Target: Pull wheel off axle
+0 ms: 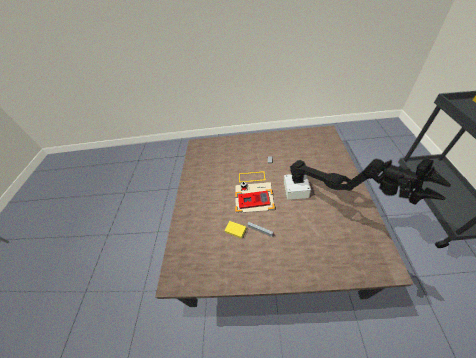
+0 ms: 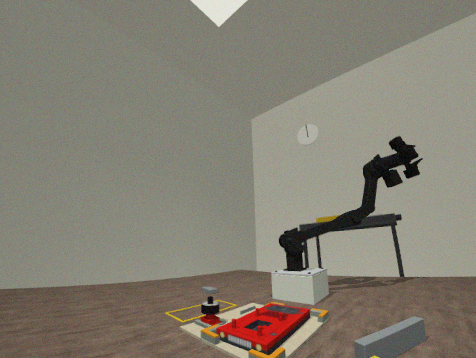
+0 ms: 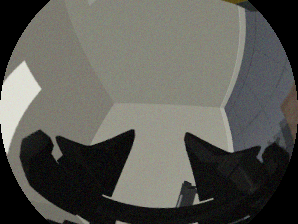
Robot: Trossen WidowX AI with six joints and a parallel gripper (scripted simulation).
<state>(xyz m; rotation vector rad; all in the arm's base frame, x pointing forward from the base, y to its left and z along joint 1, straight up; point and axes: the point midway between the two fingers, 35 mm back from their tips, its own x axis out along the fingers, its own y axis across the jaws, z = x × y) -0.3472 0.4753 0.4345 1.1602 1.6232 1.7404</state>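
The black wheel is 720 mm ahead of my gripper tip, 550 mm to the right of it and 490 mm below it. Round my gripper tip: yellow block 790 mm ahead, 520 mm below, 220 mm to the right; then upright axle 720 mm ahead, 540 mm to the right, 500 mm below; then grey block 790 mm to the right, 530 mm below, 500 mm ahead.
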